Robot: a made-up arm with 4 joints.
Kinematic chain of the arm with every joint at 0, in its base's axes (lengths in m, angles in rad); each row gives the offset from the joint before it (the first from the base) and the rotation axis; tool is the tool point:
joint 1: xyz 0 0 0.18 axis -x
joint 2: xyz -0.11 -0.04 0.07 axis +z
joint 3: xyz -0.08 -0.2 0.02 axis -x
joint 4: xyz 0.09 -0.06 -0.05 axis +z
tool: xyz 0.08 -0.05 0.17
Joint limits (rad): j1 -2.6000..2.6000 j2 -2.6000..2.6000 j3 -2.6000..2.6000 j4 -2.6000..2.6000
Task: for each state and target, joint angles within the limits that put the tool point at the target. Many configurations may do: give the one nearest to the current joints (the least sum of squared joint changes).
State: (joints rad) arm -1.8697 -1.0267 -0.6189 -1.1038
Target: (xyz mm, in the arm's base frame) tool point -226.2 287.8 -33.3
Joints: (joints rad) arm -2.3602 -0.4006 -1.4697 -0.9523
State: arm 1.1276 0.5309 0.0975 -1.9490
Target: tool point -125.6 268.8 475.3
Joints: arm 1.6771 0.1922 0.2786 -2.0086
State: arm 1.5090 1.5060 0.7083 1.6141
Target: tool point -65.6 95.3 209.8
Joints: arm 0.9269 2.1264 1.2942 1.8178
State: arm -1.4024 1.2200 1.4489 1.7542
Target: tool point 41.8 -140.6 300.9
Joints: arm -0.8458 1.1750 0.7859 1.0560
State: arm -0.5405 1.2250 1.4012 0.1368
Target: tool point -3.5 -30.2 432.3
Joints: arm -0.4072 1.8096 1.2076 -0.1135
